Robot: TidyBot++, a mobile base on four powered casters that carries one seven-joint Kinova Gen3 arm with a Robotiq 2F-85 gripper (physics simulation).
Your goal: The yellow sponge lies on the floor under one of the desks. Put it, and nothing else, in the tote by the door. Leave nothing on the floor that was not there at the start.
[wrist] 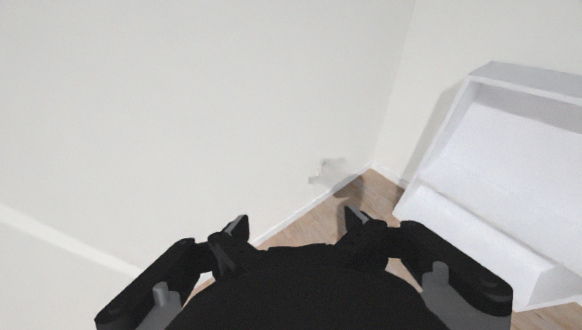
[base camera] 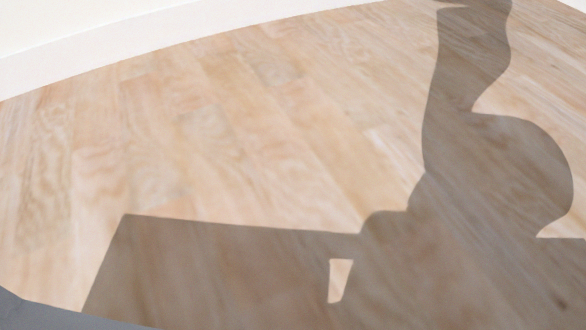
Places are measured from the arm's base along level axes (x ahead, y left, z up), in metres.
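Where they show: gripper, fingertip midpoint: (wrist: 296,220).
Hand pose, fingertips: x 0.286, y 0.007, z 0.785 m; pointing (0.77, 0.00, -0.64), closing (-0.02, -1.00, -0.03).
Observation:
After its pixels a point has its place.
My gripper (wrist: 296,220) @[x 0.286, y 0.007, z 0.785 m] is open and empty in the wrist view, its two black fingers wide apart, held above the floor in front of a white wall. The yellow sponge does not show in either view. The tote by the door does not show in either view, and neither does a desk that I can make out for certain.
A white open-fronted piece of furniture, like a shelf unit (wrist: 500,248) @[x 0.502, y -1.234, z -0.297 m], stands at the right in the wrist view, near the room corner. A white wall (wrist: 200,100) @[x 0.807, y 0.298, z 0.715 m] fills the left and middle. In the base camera view the arm's shadow falls on the wooden floor (base camera: 225,165) @[x 0.402, y 0.132, z -0.396 m], and a white baseboard (base camera: 100,55) @[x 0.679, y 0.487, z -0.370 m] runs along the top left.

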